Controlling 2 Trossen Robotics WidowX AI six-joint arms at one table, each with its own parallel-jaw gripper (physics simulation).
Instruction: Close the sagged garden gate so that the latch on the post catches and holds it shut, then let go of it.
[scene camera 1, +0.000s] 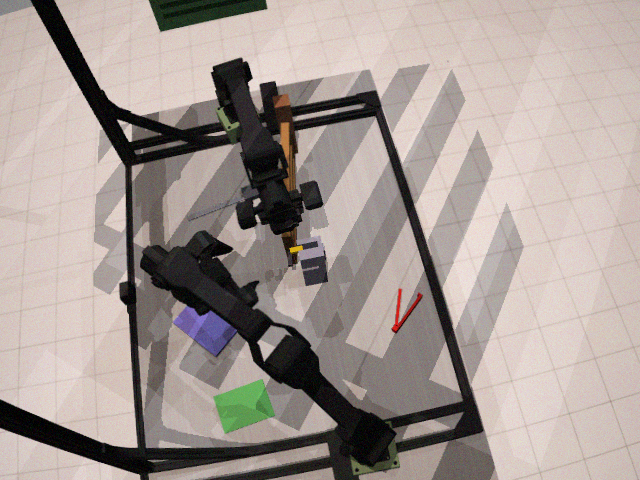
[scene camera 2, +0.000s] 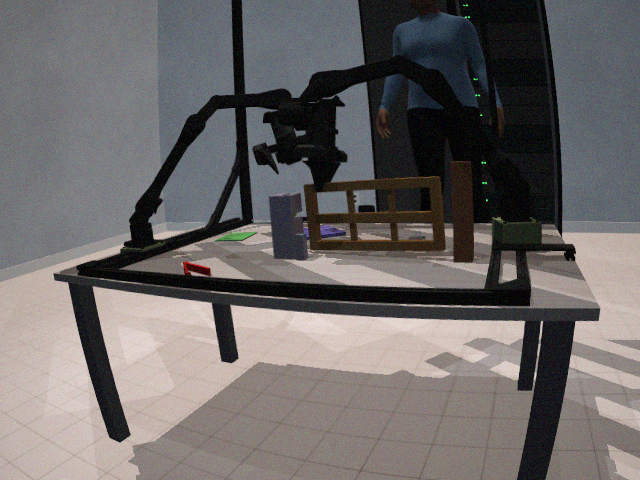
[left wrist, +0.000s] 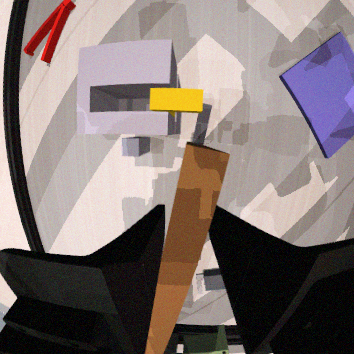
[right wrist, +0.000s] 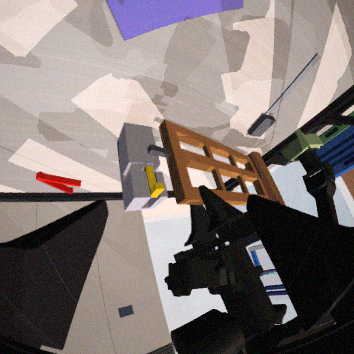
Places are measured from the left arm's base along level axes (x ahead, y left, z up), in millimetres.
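Pixels of known places: left gripper, fingertip midpoint: (scene camera 2: 321, 192) (left wrist: 185, 210) (right wrist: 195, 190); right gripper, fingertip midpoint: (scene camera 1: 244, 266) (scene camera 2: 295, 168) (right wrist: 178, 204); left arm's base, link origin: (scene camera 2: 516, 219) (right wrist: 305, 153); right arm's base, link origin: (scene camera 1: 372, 447) (scene camera 2: 142, 245).
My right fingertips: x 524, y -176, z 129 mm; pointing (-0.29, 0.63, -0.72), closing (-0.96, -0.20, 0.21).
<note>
For each thing: its top centre in the pictures, then the offset to it from my right fingertips. "spot": a spot on its surface instead.
- brown gate, top centre: (left wrist: 108, 325) (scene camera 2: 349, 178) (right wrist: 219, 213) (scene camera 1: 300, 182) dz -24, dx -146, dy +202 mm
- grey-lilac latch post, surface spot: (left wrist: 125, 62) spot: dz -53, dx +14, dy +143 mm
- yellow catch, top centre: (left wrist: 175, 98) (right wrist: 156, 192) (scene camera 1: 296, 249) dz -57, dx -13, dy +121 mm
- purple sheet, top centre: (left wrist: 338, 92) (scene camera 1: 212, 316) (scene camera 2: 312, 231) dz -184, dx -14, dy -117 mm
- green sheet, top centre: (scene camera 1: 243, 406) (scene camera 2: 236, 236) dz -190, dx +217, dy -141 mm
- red V-shaped piece, surface spot: (scene camera 2: 197, 268) spot: dz -183, dx +178, dy +284 mm
The brown gate (scene camera 1: 285, 134) (scene camera 2: 382, 183) (left wrist: 190, 225) (right wrist: 175, 170) stands upright. Its dark latch bar (left wrist: 202, 125) (right wrist: 160, 151) sticks out from the free end, beside the grey-lilac latch post (scene camera 1: 316, 273) (scene camera 2: 284, 227) (left wrist: 125, 62) (right wrist: 135, 145) and outside the slot. A yellow catch (scene camera 1: 296, 249) (left wrist: 175, 100) (right wrist: 156, 190) juts from the post at the slot's mouth. My left gripper (scene camera 2: 323, 184) (left wrist: 185, 210) is shut on the gate's top near the free end, one finger on each side. My right gripper (scene camera 1: 243, 265) (right wrist: 178, 204) is open and empty, off to one side of the gate.
A brown hinge post (scene camera 1: 281, 105) (scene camera 2: 462, 211) stands at the gate's far end. A purple sheet (scene camera 1: 214, 333), a green sheet (scene camera 1: 244, 405) and a red V-shaped piece (scene camera 1: 396, 325) (scene camera 2: 197, 268) lie on the table. A black frame (scene camera 1: 413, 206) borders the table.
</note>
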